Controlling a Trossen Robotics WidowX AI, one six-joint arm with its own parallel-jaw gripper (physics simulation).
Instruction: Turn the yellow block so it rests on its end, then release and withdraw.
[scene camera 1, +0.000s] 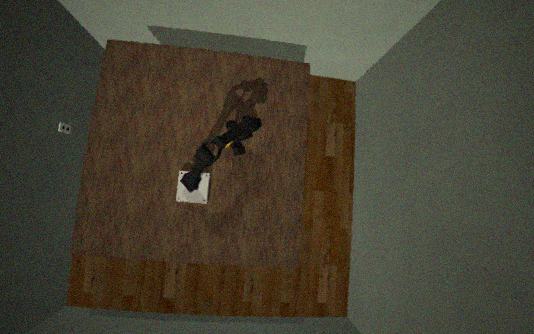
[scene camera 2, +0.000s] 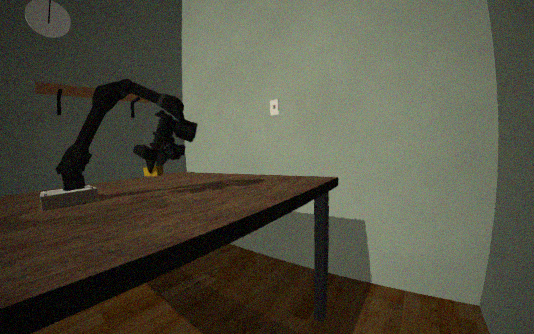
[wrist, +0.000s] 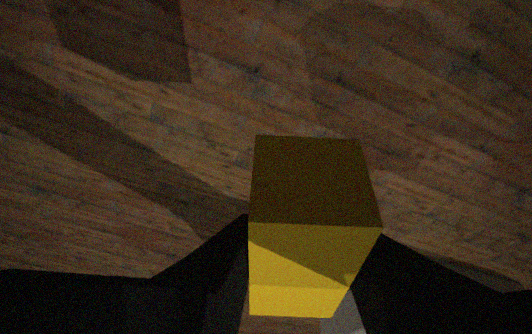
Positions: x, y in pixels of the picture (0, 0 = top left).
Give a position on a yellow block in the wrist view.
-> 313, 219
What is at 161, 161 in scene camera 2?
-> My gripper.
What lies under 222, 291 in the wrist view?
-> My gripper.
